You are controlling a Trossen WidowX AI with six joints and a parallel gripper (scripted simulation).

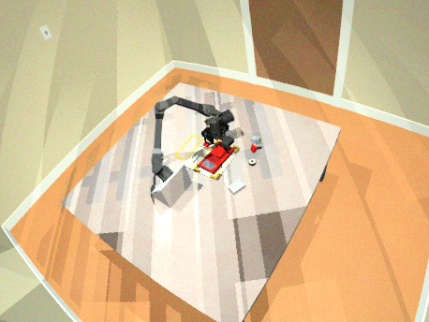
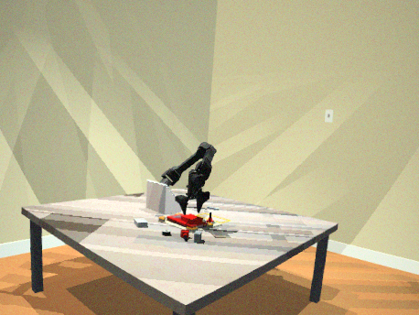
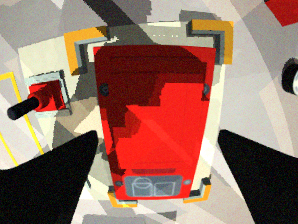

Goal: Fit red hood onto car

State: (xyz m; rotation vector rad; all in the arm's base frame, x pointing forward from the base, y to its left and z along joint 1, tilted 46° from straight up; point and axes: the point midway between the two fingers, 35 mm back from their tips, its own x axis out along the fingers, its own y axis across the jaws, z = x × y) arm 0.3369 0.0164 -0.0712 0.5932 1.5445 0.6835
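Right now the red hood is 20 mm below my gripper tip.
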